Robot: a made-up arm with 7 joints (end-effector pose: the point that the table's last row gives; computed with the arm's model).
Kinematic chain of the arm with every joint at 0, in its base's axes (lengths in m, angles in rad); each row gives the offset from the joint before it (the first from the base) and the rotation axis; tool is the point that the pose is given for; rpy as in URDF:
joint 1: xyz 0 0 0.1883 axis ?
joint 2: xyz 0 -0.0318 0.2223 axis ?
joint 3: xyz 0 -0.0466 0.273 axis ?
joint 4: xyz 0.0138 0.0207 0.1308 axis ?
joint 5: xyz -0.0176 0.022 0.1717 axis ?
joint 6: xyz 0 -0.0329 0.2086 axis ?
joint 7: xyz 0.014 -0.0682 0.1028 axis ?
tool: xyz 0 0 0 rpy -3.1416 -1.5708 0
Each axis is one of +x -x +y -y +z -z.
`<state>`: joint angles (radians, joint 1 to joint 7).
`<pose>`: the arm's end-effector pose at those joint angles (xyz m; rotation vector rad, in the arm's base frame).
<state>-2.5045 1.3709 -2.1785 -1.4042 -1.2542 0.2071 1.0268</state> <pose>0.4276 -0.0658 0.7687 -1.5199 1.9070 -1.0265</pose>
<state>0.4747 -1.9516 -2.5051 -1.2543 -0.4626 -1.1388 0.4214</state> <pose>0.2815 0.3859 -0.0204 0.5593 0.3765 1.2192</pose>
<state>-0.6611 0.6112 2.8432 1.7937 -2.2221 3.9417 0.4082</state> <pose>-0.4495 0.3109 0.6036 1.1505 -1.0627 1.2569</pose>
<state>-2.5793 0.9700 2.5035 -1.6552 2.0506 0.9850 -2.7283</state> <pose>-0.0247 0.4079 0.9616 -1.8194 0.5617 2.0798</pose>
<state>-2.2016 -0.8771 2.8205 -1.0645 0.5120 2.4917 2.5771</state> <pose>-0.4141 -0.4204 0.5292 1.4569 -2.4117 0.3356</pose>
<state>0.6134 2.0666 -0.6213 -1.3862 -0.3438 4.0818 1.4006</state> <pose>-0.2507 -0.1461 -0.0614 -0.0533 0.3843 -0.4391</pose>
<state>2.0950 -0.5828 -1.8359 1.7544 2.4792 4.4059 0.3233</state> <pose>0.2640 0.4680 0.6754 -0.9728 -1.6495 1.4911</pose>
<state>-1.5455 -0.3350 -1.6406 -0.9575 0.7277 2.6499 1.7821</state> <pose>0.1556 -0.1319 0.9751 -1.8705 -1.1980 -2.0483</pose>
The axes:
joint 1: +z
joint 2: -y
joint 3: +z
joint 4: +y
joint 5: +z
joint 6: -y
joint 7: +x

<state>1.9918 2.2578 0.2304 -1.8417 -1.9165 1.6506 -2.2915</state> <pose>-0.0373 0.0481 -0.0173 -2.2163 0.1125 0.3202</pose>
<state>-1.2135 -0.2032 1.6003 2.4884 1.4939 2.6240 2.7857</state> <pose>0.0682 -0.0254 0.5229 1.1960 1.7511 -0.1847</pose>
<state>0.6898 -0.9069 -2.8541 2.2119 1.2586 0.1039 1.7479</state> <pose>-0.0059 -0.2550 0.7059 0.7755 1.9853 -0.6406</pose>
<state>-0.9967 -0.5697 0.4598 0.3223 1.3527 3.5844 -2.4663</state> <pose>0.2966 -0.3657 0.8742 0.6943 -1.7969 0.1343</pose>
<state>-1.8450 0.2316 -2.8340 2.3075 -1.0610 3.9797 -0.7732</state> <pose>-0.0061 0.3582 0.5923 0.5541 -0.3156 -1.4180</pose>
